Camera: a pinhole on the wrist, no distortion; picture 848 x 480 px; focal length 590.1 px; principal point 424.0 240.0 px. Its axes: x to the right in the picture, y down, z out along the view. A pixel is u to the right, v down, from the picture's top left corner.
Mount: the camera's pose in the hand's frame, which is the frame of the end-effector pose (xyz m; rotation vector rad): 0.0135 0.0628 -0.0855 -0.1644 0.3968 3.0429
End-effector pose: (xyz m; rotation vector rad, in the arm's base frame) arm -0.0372 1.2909 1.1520 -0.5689 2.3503 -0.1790
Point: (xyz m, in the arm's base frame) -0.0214 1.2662 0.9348
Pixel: 38.0 456.6
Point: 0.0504 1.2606 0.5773
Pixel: 32.7 330.4
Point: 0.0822 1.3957 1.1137
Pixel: 695.7 414.5
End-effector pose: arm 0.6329 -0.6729 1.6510 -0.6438 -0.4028 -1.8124
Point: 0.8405 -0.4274 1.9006
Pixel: 479.9 345.8
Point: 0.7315 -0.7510 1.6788
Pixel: 132.2 22.8
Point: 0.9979 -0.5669 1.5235
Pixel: outside the picture
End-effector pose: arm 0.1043 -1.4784 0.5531 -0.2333 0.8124 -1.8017
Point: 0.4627 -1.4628 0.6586
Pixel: 663.1 189.3
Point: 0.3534 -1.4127 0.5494
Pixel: 821.6 101.8
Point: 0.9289 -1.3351 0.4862
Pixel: outside the picture
